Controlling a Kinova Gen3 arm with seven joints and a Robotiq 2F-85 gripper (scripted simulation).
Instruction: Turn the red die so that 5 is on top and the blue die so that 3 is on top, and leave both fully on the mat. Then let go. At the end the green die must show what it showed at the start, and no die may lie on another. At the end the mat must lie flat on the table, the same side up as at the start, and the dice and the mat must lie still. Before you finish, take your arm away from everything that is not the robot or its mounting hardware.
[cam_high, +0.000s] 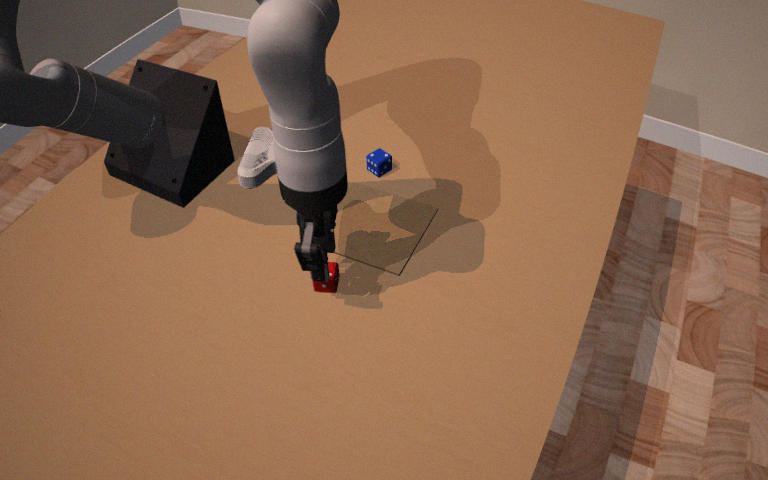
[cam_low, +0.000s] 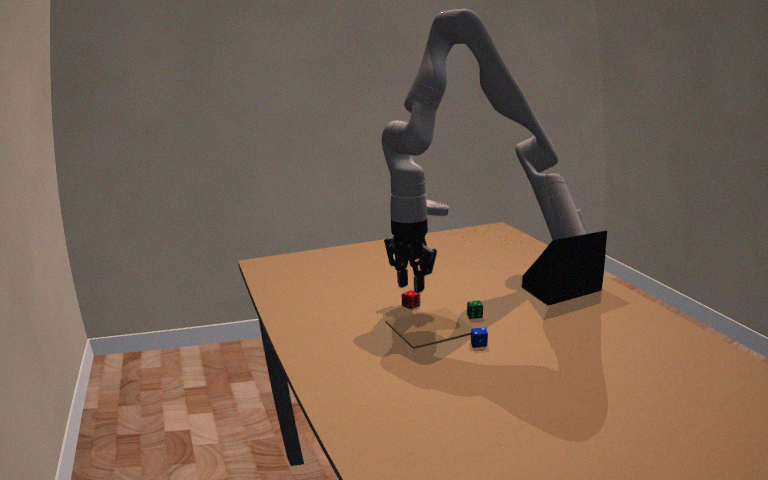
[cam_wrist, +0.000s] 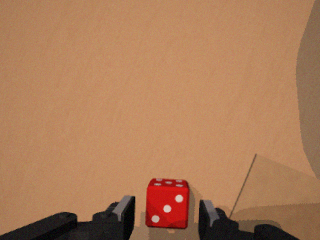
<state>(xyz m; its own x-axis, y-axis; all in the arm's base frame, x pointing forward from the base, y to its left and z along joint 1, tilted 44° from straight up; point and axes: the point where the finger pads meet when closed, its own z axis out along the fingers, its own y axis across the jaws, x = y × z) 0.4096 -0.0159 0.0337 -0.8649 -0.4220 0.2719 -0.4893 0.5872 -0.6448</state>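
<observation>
The red die is 4 cm below my hand. The rest, counted from my hand: thin tan mat: 1 cm behind, 12 cm to the left, 5 cm below; blue die: 8 cm behind, 23 cm to the left, 4 cm below; green die: 11 cm behind, 10 cm to the left, 4 cm below.
</observation>
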